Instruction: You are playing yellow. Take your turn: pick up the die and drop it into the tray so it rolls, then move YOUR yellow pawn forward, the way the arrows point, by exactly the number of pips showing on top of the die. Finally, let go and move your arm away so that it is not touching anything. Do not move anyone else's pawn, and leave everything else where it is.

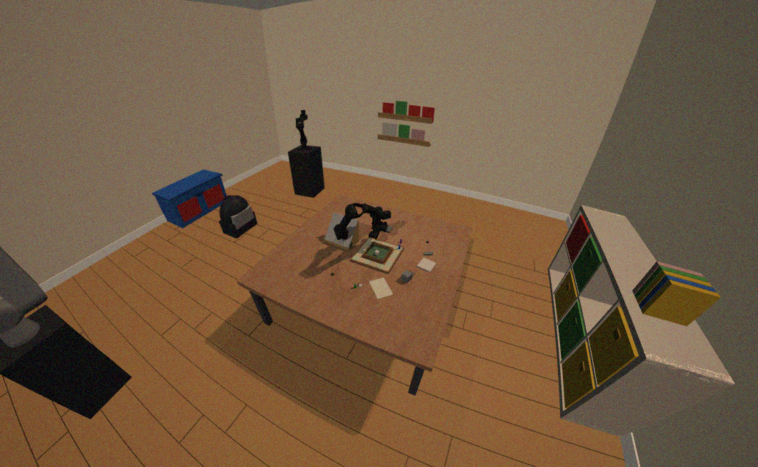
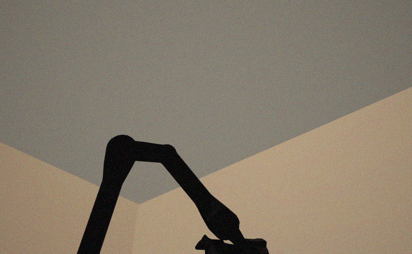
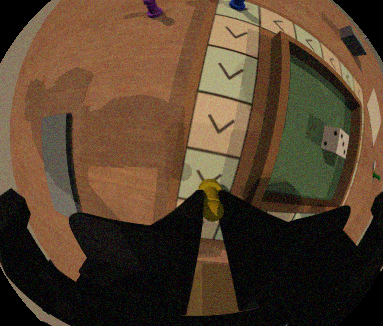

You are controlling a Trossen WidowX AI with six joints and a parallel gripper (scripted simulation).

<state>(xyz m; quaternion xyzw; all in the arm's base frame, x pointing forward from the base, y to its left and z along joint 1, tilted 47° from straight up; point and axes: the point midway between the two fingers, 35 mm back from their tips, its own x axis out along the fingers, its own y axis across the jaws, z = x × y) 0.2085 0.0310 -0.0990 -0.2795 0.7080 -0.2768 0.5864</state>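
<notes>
Now: gripper tip 12 cm to the left of the green tray, 6 cm short of it and 3 cm above it. Also, from my gripper tip: white die: 13 cm to the right, 5 cm ahead, 1 cm below; then yellow pawn: 1 cm above; then blue pawn: 18 cm ahead, 2 cm to the right, 1 cm below.
</notes>
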